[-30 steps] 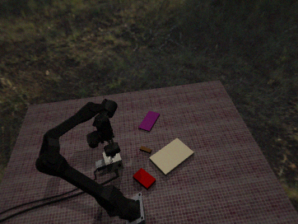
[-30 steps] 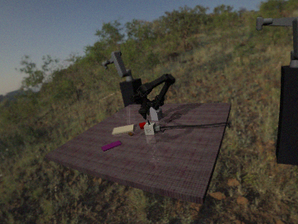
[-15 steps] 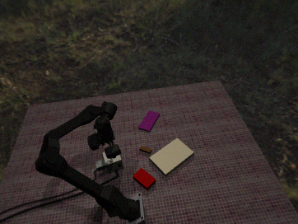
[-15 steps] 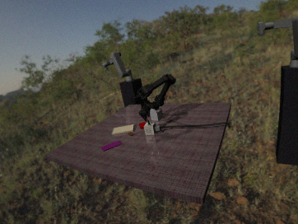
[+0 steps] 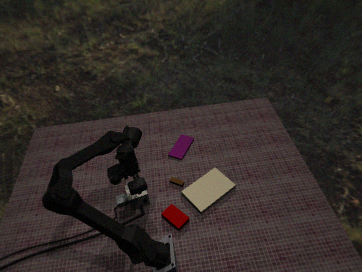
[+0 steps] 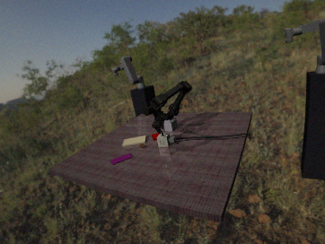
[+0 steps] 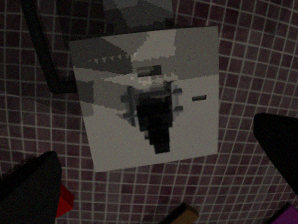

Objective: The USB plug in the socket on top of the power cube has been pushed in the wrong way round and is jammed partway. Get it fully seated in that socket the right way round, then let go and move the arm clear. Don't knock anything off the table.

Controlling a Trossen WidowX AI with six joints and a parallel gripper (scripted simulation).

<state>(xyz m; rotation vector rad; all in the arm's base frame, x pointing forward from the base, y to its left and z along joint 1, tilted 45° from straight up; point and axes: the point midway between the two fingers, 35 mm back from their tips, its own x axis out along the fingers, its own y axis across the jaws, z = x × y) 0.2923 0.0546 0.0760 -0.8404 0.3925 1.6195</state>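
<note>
Right now my gripper tip is 10 mm above the dark USB plug. The rest, counted from my gripper tip: cream flat panel: 10 mm ahead, 280 mm to the right, 100 mm below; then small brown block: 60 mm ahead, 160 mm to the right, 100 mm below; then red block: 100 mm behind, 140 mm to the right, 100 mm below.
</note>
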